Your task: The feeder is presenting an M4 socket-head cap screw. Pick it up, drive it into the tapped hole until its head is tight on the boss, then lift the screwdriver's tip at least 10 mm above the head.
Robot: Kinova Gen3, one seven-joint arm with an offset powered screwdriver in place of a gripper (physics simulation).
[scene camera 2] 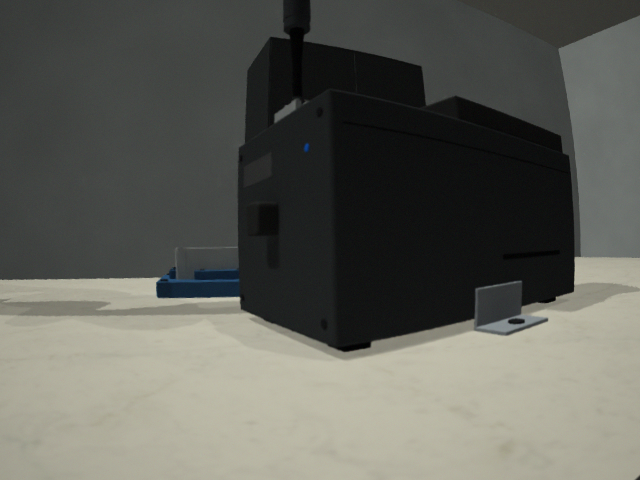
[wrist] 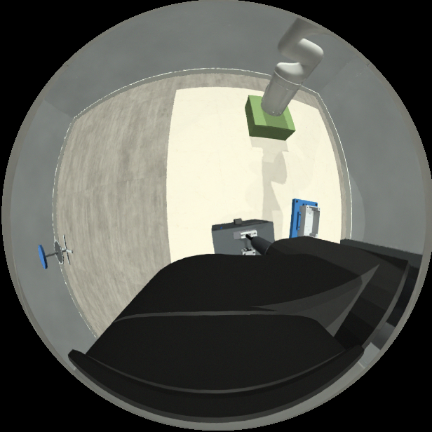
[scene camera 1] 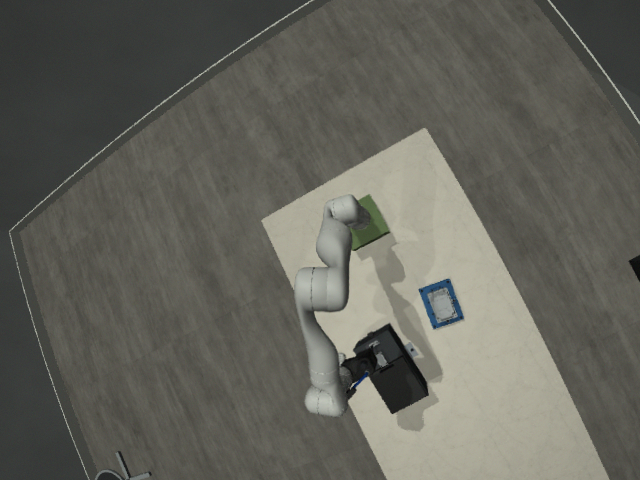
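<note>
The screwdriver's slim black bit [scene camera 2: 296, 67] [wrist: 255, 242] points down at the pale pick-up block [scene camera 2: 287, 111] on top of the dark feeder [scene camera 1: 400, 387] [scene camera 2: 423, 217] [wrist: 224, 241]. In scene camera 2 its tip is at the block's top, close to or touching it. The M4 screw is too small or hidden at the tip, so I cannot tell whether it is on the bit. The pale grey boss part [scene camera 1: 443, 304] [scene camera 2: 209, 257] [wrist: 309, 221] sits on a blue base plate [scene camera 1: 428, 308] [scene camera 2: 199, 288] [wrist: 295, 220] beside the feeder. The tapped hole cannot be made out.
The arm [scene camera 1: 323, 289] [wrist: 277, 92] rises from a green block [scene camera 1: 379, 227] [wrist: 270, 131]. A tall dark box part [scene camera 2: 382, 77] stands on the feeder behind the bit. A small grey angle bracket [scene camera 1: 411, 349] [scene camera 2: 497, 304] lies at the feeder's side. A stool stands on the floor.
</note>
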